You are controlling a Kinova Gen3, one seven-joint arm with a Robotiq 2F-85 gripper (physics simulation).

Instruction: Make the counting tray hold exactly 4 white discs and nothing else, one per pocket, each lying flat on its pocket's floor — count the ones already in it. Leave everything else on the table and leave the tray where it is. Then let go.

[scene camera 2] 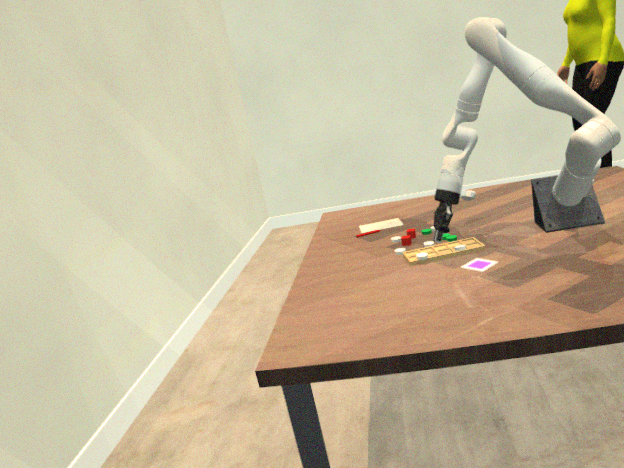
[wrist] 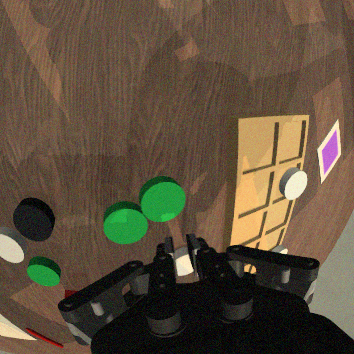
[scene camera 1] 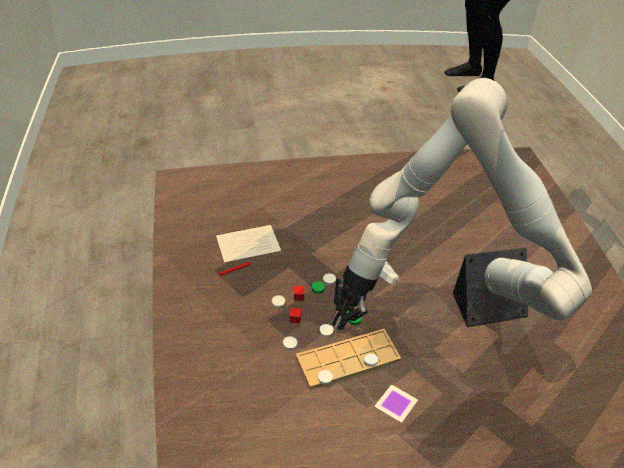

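Observation:
The wooden counting tray (scene camera 1: pixel 308 358) (wrist: pixel 255 142) holds two white discs, one (scene camera 1: pixel 325 376) (scene camera 2: pixel 422 256) near its left end and another (scene camera 1: pixel 370 359) (wrist: pixel 293 183) toward the right, both in the near row; whether they lie flat is unclear. Loose white discs (scene camera 1: pixel 329 278) (scene camera 1: pixel 278 300) (scene camera 1: pixel 289 342) lie on the table. My gripper (scene camera 1: pixel 339 321) (scene camera 2: pixel 438 237) (wrist: pixel 179 244) is nearly closed, with a narrow gap and nothing held. It is low behind the tray. Another loose white disc (scene camera 1: pixel 326 329) (scene camera 2: pixel 428 243) (wrist: pixel 183 264) lies beside its fingertips; the wrist view shows it through the gap, partly hidden.
Green discs (wrist: pixel 162 200) (wrist: pixel 126 223) (wrist: pixel 44 271) and a black disc (wrist: pixel 34 219) lie near the gripper. Two red cubes (scene camera 1: pixel 298 293) (scene camera 1: pixel 295 315) stand to the left. A paper (scene camera 1: pixel 246 243) and red pen (scene camera 1: pixel 234 269) lie farther back; a purple-centred card (scene camera 1: pixel 396 403) lies before the tray.

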